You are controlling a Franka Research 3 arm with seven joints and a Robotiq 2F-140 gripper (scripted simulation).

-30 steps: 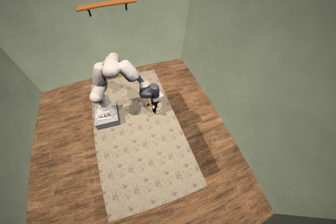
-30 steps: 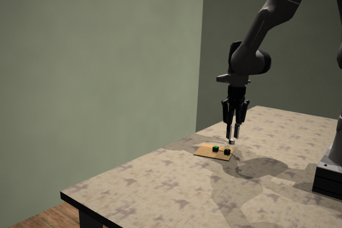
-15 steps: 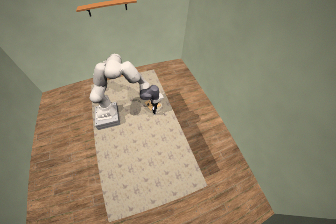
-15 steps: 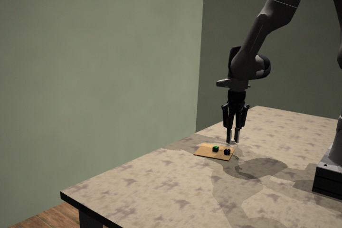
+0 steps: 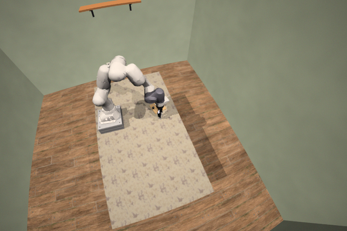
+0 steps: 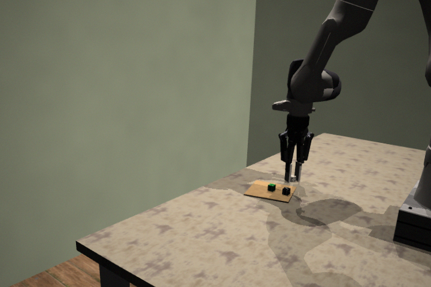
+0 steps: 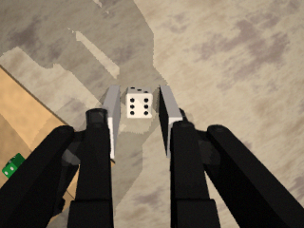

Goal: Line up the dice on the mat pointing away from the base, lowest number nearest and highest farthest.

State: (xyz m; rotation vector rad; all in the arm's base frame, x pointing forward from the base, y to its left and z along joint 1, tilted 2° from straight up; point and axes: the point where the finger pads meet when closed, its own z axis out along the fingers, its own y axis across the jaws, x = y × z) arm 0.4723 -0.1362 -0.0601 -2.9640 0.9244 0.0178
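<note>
My hand is 3 cm above the white die. Also, from my hand: tan mat: 14 cm to the left, 3 cm below, 2 cm ahead; then green die: 14 cm to the left, 2 cm below, 2 cm ahead; then black die: 14 cm to the left, 4 cm behind, 2 cm below.
</note>
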